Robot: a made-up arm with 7 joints. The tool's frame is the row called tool.
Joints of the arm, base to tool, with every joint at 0 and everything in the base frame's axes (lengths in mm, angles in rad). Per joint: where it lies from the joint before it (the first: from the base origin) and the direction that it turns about. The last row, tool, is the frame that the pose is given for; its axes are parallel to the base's.
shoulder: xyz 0 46 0 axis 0 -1 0
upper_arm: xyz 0 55 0 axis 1 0 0
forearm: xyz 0 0 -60 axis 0 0 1
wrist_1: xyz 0 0 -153 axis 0 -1 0
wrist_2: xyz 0 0 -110 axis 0 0 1
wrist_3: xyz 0 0 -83 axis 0 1 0
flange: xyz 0 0 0 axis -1 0 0
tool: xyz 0 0 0
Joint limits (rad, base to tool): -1.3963..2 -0.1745..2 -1.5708..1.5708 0..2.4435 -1.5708..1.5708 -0.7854..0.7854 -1.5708..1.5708
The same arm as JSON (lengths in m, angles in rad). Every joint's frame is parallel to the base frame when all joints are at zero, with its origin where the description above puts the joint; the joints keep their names.
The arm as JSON. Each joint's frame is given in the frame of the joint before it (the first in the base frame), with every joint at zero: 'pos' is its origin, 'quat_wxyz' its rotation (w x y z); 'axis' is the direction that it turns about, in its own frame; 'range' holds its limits. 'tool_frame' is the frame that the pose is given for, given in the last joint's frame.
{"length_unit": "m", "angle_unit": "rad", "joints": [
  {"joint": "shoulder", "pos": [0.0, 0.046, 0.0], "quat_wxyz": [1.0, 0.0, 0.0, 0.0], "axis": [0.0, -1.0, 0.0], "range": [-1.3963, 2.0]},
  {"joint": "upper_arm", "pos": [0.0, 0.055, 0.0], "quat_wxyz": [1.0, 0.0, 0.0, 0.0], "axis": [1.0, 0.0, 0.0], "range": [-0.1745, 2.0]},
  {"joint": "forearm", "pos": [0.0, 0.0, -0.06], "quat_wxyz": [1.0, 0.0, 0.0, 0.0], "axis": [0.0, 0.0, 1.0], "range": [-1.5708, 1.5708]},
  {"joint": "wrist_1", "pos": [0.0, 0.0, -0.153], "quat_wxyz": [1.0, 0.0, 0.0, 0.0], "axis": [0.0, -1.0, 0.0], "range": [0.0, 2.4435]},
  {"joint": "wrist_2", "pos": [0.0, 0.0, -0.11], "quat_wxyz": [1.0, 0.0, 0.0, 0.0], "axis": [0.0, 0.0, 1.0], "range": [-1.5708, 1.5708]},
  {"joint": "wrist_3", "pos": [0.0, 0.0, -0.083], "quat_wxyz": [1.0, 0.0, 0.0, 0.0], "axis": [0.0, 1.0, 0.0], "range": [-0.7854, 0.7854]},
  {"joint": "flange", "pos": [0.0, 0.0, 0.0], "quat_wxyz": [1.0, 0.0, 0.0, 0.0], "axis": [-1.0, 0.0, 0.0], "range": [-1.5708, 1.5708]}
], "tool_frame": {"pos": [0.0, 0.0, 0.0], "quat_wxyz": [1.0, 0.0, 0.0, 0.0]}}

